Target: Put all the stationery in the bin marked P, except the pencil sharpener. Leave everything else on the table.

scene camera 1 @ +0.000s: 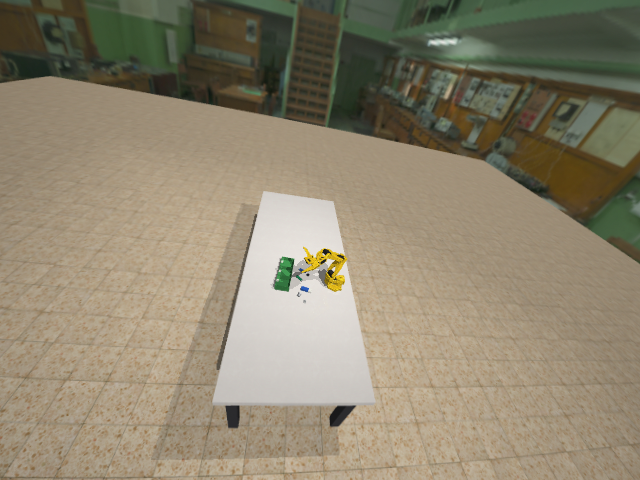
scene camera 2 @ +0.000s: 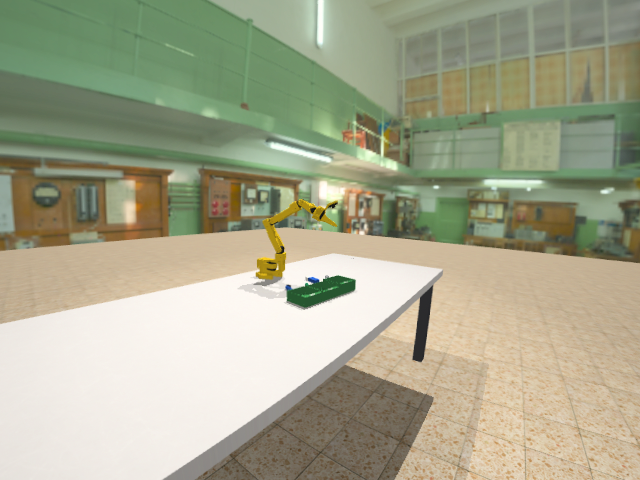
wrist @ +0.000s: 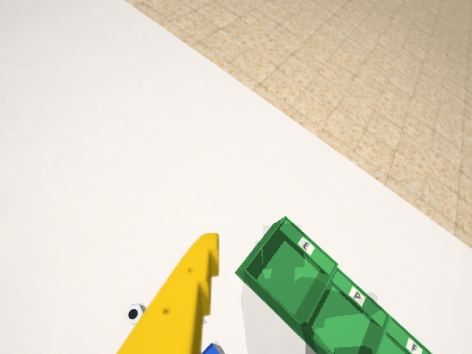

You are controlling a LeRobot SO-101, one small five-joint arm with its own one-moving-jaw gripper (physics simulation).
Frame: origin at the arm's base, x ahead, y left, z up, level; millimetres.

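Seen in the pictures: hand, its tool point: (scene camera 1: 301, 271) (scene camera 2: 336, 225) (wrist: 218, 248); arm's base, origin of its link: (scene camera 1: 330, 284) (scene camera 2: 272, 277).
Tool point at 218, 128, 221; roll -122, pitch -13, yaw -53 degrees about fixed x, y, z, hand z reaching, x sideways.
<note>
Pixels of each thing's top centre, then the offset from my tool point to it, as dx, dy, dz. "spot": a spot on its surface instead.
- Bin P, centre of its top: (wrist: 353, 322) (scene camera 2: 323, 283) (scene camera 1: 285, 270) +72, -174, -182
- small blue thing, centre of its top: (scene camera 2: 289, 287) (scene camera 1: 302, 269) -39, -219, -207
- dark green thing, centre of its top: (scene camera 1: 299, 277) -19, -149, -207
- black thing, centre of its top: (scene camera 1: 308, 274) -74, -189, -213
- larger blue block, centre of its top: (scene camera 2: 312, 278) (scene camera 1: 306, 288) -61, -65, -208
- blue corner, a spot on its surface: (wrist: 212, 349) spot: -30, -64, -208
- green box, a spot on its surface: (scene camera 2: 323, 292) spot: +107, -224, -192
- compartments E, a spot on its surface: (wrist: 306, 245) spot: +114, -94, -186
- F, a spot on its surface: (wrist: 414, 348) spot: +95, -261, -193
- white ring-like thing with a dark centre, centre of its top: (wrist: 133, 314) -50, +20, -213
My gripper (scene camera 1: 303, 259) (scene camera 2: 337, 214) is fully open and empty, high above the table. In the wrist view its fixed jaw (wrist: 185, 295) shows alone. Bin P (wrist: 356, 296) is the middle compartment of the green box; bare green floor shows in its visible part. On the table between box and arm base lie a small blue thing (scene camera 1: 300, 269) (scene camera 2: 288, 287), a dark green thing (scene camera 1: 298, 277), a black thing (scene camera 1: 307, 274) and a larger blue block (scene camera 1: 304, 288) (scene camera 2: 312, 279). A blue corner (wrist: 212, 349) shows beside the jaw. I cannot tell which are stationery or the sharpener.
The green box (scene camera 1: 284, 273) (scene camera 2: 323, 292) also has compartments E (wrist: 306, 245) and F (wrist: 414, 348). A white ring-like thing with a dark centre (wrist: 133, 314) lies left of the jaw. Two small grey things (scene camera 1: 298, 294) (scene camera 1: 304, 301) lie near the blue block. The table edge runs beyond the box.
</note>
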